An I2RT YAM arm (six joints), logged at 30 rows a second.
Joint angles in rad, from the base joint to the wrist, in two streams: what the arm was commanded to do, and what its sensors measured. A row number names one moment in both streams.
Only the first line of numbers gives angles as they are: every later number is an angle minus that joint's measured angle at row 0.
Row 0, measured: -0.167 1.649 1.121 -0.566 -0.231 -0.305
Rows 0 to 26, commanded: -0.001 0.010 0.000 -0.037 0.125 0.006; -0.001 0.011 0.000 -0.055 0.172 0.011; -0.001 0.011 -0.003 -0.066 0.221 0.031; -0.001 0.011 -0.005 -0.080 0.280 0.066; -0.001 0.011 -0.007 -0.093 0.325 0.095; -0.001 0.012 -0.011 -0.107 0.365 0.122; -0.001 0.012 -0.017 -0.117 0.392 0.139; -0.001 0.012 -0.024 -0.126 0.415 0.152; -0.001 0.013 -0.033 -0.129 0.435 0.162; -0.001 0.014 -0.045 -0.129 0.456 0.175; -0.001 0.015 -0.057 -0.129 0.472 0.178; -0.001 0.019 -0.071 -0.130 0.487 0.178; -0.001 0.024 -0.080 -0.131 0.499 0.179; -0.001 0.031 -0.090 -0.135 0.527 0.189; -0.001 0.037 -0.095 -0.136 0.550 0.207; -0.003 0.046 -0.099 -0.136 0.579 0.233; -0.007 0.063 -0.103 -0.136 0.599 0.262; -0.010 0.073 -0.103 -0.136 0.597 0.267; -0.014 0.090 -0.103 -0.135 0.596 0.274; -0.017 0.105 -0.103 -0.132 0.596 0.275; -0.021 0.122 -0.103 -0.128 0.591 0.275; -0.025 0.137 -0.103 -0.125 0.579 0.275; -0.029 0.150 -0.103 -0.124 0.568 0.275; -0.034 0.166 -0.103 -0.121 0.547 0.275; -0.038 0.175 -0.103 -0.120 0.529 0.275; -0.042 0.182 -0.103 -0.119 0.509 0.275; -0.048 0.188 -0.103 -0.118 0.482 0.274
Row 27, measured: -0.035 0.143 -0.090 -0.123 0.537 0.253
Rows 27 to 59, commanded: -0.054 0.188 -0.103 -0.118 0.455 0.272; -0.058 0.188 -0.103 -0.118 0.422 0.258; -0.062 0.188 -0.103 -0.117 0.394 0.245; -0.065 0.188 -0.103 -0.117 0.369 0.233; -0.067 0.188 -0.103 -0.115 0.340 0.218; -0.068 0.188 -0.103 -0.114 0.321 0.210; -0.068 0.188 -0.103 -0.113 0.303 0.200; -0.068 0.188 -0.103 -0.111 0.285 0.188; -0.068 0.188 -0.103 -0.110 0.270 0.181; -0.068 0.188 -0.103 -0.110 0.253 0.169; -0.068 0.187 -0.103 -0.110 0.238 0.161; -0.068 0.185 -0.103 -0.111 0.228 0.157; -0.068 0.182 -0.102 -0.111 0.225 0.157; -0.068 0.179 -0.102 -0.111 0.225 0.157; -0.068 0.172 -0.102 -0.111 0.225 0.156; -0.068 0.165 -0.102 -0.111 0.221 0.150; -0.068 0.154 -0.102 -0.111 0.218 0.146; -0.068 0.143 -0.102 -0.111 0.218 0.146; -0.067 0.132 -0.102 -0.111 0.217 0.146; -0.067 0.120 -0.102 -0.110 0.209 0.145; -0.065 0.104 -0.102 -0.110 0.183 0.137; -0.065 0.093 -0.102 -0.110 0.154 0.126; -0.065 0.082 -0.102 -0.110 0.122 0.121; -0.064 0.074 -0.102 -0.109 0.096 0.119; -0.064 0.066 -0.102 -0.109 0.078 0.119; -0.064 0.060 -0.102 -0.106 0.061 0.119; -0.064 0.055 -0.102 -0.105 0.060 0.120; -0.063 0.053 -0.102 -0.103 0.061 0.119; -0.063 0.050 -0.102 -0.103 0.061 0.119; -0.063 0.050 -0.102 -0.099 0.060 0.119; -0.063 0.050 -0.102 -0.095 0.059 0.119; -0.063 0.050 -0.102 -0.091 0.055 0.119; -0.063 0.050 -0.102 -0.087 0.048 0.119
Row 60, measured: -0.070 0.062 -0.095 -0.092 0.104 0.135
